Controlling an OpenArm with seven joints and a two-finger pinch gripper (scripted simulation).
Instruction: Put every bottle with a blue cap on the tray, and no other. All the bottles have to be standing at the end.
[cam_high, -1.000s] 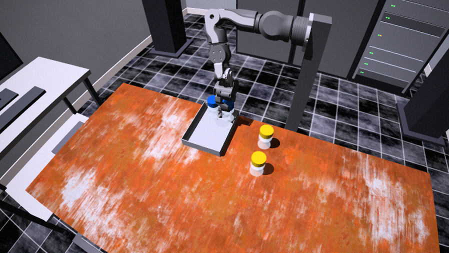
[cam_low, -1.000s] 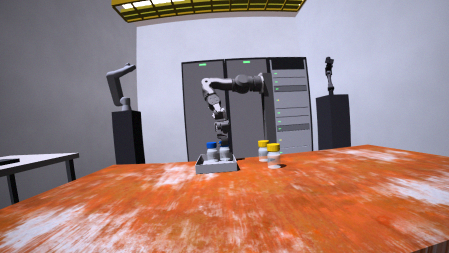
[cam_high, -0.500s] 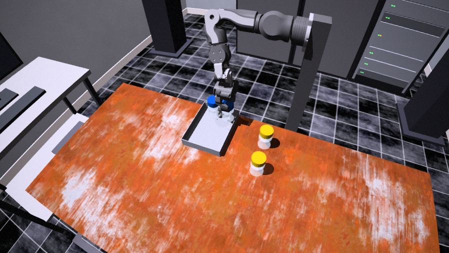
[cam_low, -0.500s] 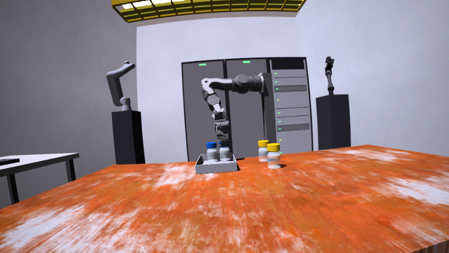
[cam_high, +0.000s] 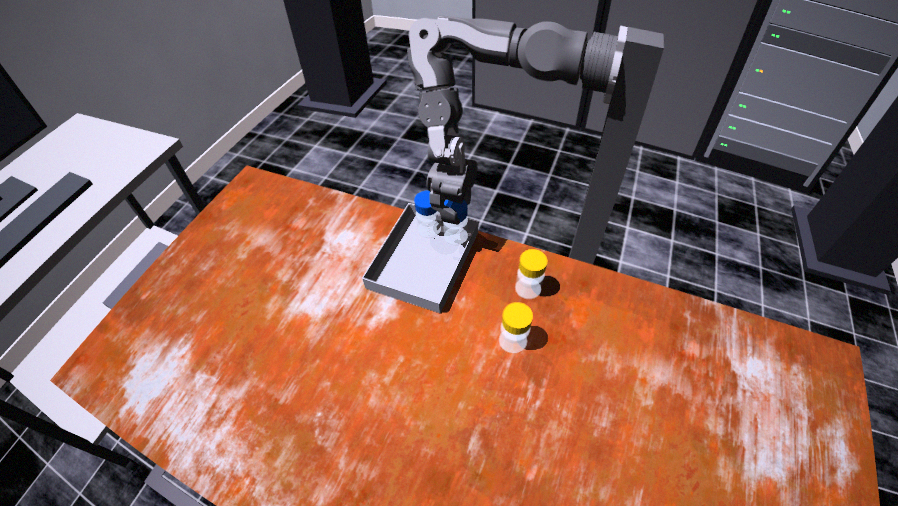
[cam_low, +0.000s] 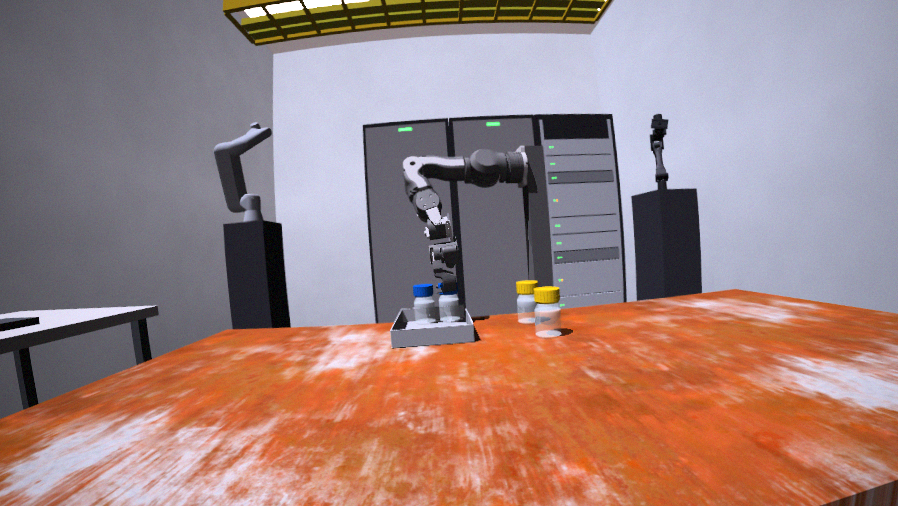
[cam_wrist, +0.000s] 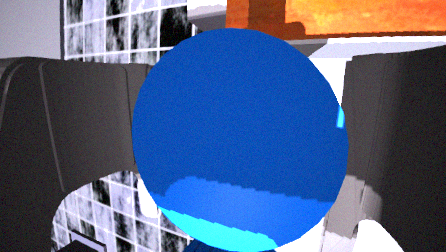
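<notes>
My gripper is now 8 cm short of the grey tray, 4 cm to the left of it and 8 cm above it.
</notes>
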